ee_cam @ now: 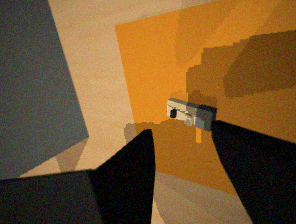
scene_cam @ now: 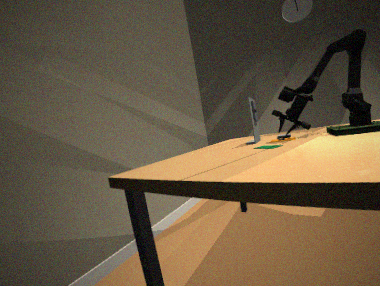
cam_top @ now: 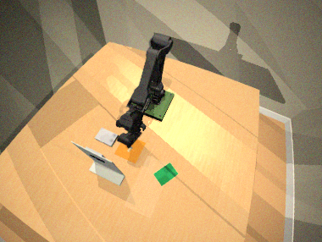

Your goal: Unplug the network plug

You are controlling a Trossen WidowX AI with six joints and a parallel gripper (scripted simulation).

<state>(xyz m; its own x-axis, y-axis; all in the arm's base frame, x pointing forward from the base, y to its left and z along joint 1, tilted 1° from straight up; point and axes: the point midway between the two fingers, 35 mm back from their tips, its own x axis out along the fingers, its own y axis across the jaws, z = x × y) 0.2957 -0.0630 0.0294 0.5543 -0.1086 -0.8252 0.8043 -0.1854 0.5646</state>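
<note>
The tan plug is 10 mm ahead of my gripper tip and 20 mm below it. From my gripper tip the other things lie so: orange square 30 mm below; grey upright panel 130 mm ahead, 70 mm to the right, 90 mm above.
</note>
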